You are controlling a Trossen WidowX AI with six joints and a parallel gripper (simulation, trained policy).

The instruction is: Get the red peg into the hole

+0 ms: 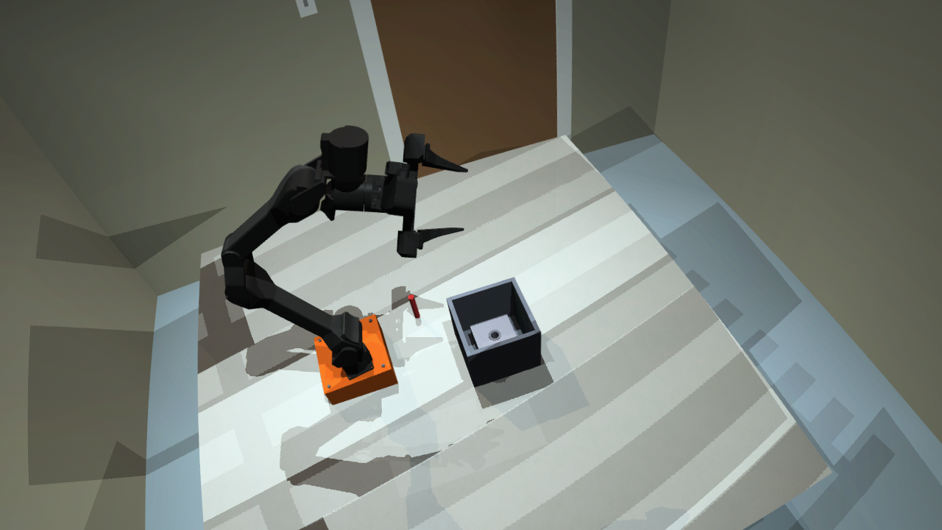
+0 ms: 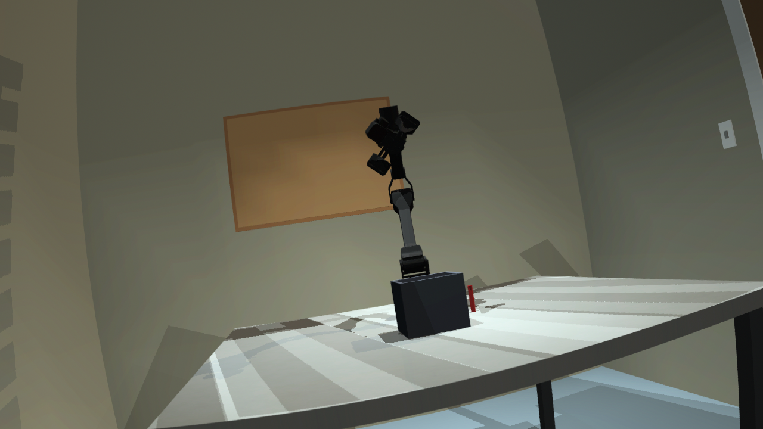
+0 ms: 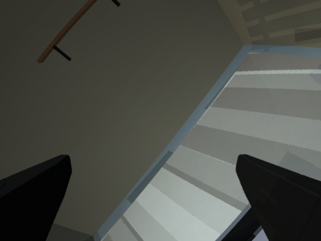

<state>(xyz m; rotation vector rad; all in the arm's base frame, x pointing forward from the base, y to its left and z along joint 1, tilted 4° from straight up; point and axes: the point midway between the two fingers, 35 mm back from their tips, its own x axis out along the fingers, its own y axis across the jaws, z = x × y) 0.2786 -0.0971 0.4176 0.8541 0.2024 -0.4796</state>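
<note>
Right now the red peg is 450 mm below my gripper tip, 200 mm to the left of it and 100 mm behind it. Round my gripper tip: pale plate (450 mm below, 30 mm ahead, 20 mm to the left).
</note>
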